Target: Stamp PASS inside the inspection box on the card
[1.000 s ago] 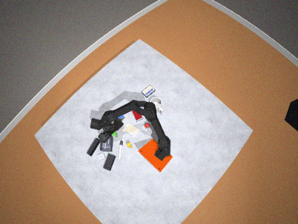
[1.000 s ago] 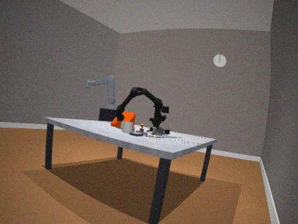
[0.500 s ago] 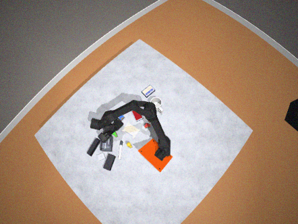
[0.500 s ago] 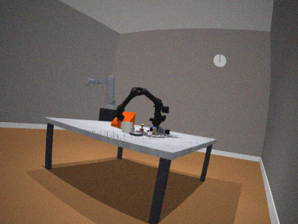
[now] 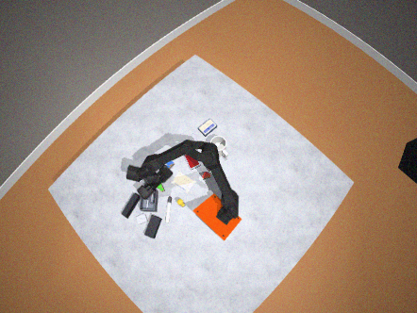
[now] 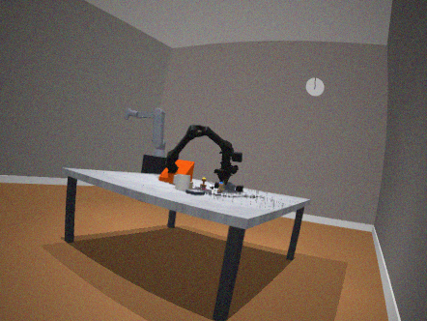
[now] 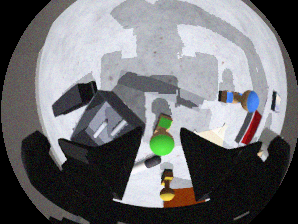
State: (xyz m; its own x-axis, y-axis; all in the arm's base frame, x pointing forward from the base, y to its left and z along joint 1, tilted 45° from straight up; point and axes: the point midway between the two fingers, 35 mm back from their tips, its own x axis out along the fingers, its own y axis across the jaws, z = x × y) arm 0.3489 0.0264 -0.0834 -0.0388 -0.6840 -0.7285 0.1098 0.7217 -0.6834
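My gripper tip is now 2 cm above the green PASS stamp and 1 cm past it. The rest, counted from my gripper tip: pen (10 cm behind, 5 cm to the left, 3 cm below); blue-knobbed stamp (12 cm to the right, 3 cm ahead, 2 cm below); tray (9 cm to the left, 3 cm below, 1 cm behind).
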